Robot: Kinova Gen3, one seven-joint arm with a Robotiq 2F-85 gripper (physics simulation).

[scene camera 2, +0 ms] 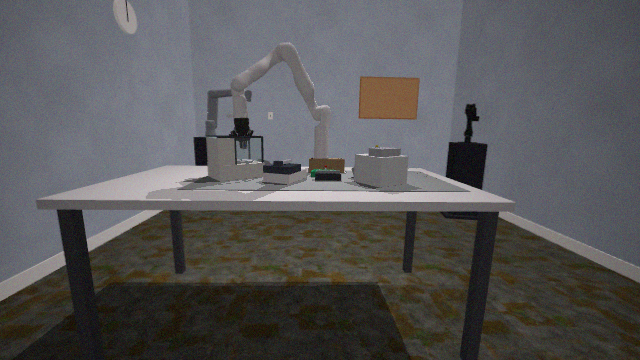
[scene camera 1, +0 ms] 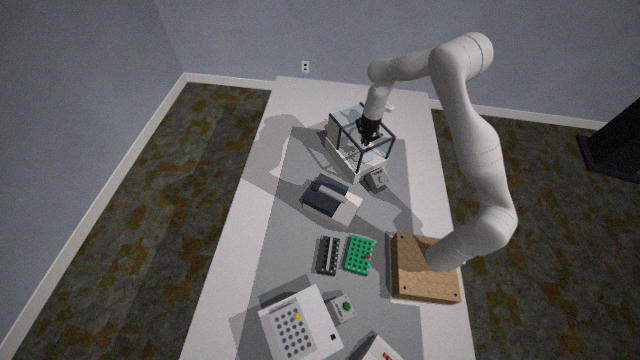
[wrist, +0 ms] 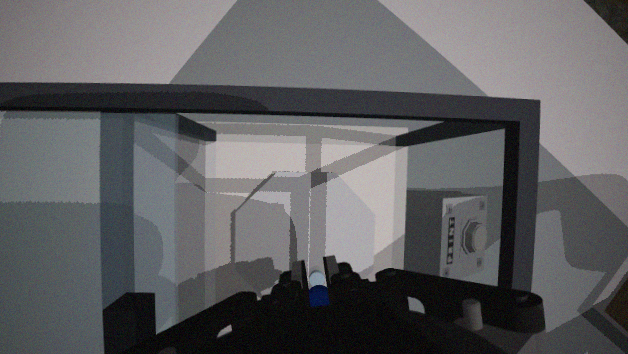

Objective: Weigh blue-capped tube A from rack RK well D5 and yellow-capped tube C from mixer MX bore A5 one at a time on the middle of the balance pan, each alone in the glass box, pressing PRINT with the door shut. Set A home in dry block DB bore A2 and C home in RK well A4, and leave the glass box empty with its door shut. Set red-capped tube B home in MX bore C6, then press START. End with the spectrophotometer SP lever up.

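Where they show: gripper, between the fingertips: (scene camera 2: 243,149) (scene camera 1: 364,144) (wrist: 316,275); arm's base, origin of its link: (scene camera 2: 321,158) (scene camera 1: 437,258).
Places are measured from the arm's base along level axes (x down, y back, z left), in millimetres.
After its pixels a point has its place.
Note:
My gripper (scene camera 1: 366,142) {z -364, x -75, y -357 mm} (scene camera 2: 243,145) {z -364, x -75, y -357 mm} (wrist: 316,275) {z -364, x -75, y -357 mm} is shut on blue-capped tube A (wrist: 319,296) {z -362, x -98, y -359 mm}. Its fingers reach through the open top of the glass box (scene camera 1: 359,161) {z -259, x -85, y -356 mm} (scene camera 2: 262,150) {z -259, x -70, y -358 mm} (wrist: 300,99) {z -434, x -144, y -311 mm}, above the octagonal pan (wrist: 350,225) {z -357, x -14, y -323 mm}. The top door panel (wrist: 50,160) {z -474, x -139, y -389 mm} is slid to the left in the wrist view. The PRINT button (scene camera 1: 381,178) {z -271, x -2, y -249 mm} (wrist: 475,237) {z -277, x -4, y -250 mm} is outside the box. Red-capped tube B (scene camera 1: 368,256) {z 62, x 15, y -232 mm} stands in the green rack RK (scene camera 1: 350,270) {z 119, x 50, y -278 mm}. Yellow-capped tube C (scene camera 1: 298,316) {z 328, x -114, y -391 mm} is in mixer MX (scene camera 1: 320,310) {z 290, x -66, y -340 mm}, beside the green START button (scene camera 1: 346,306) {z 246, x -2, y -266 mm}. The tube's lower end is hidden.
A dark-topped white instrument (scene camera 1: 348,210) {z -95, x 24, y -344 mm} with a grey bar stands between box and rack. A black two-row block (scene camera 1: 321,255) {z 106, x 33, y -390 mm} is beside the rack. A wooden block (scene camera 1: 420,290) {z 127, x -6, y -49 mm} is at the arm's base. A white unit with red display (scene camera 1: 375,350) {z 332, x 15, y -152 mm} is cut off below.

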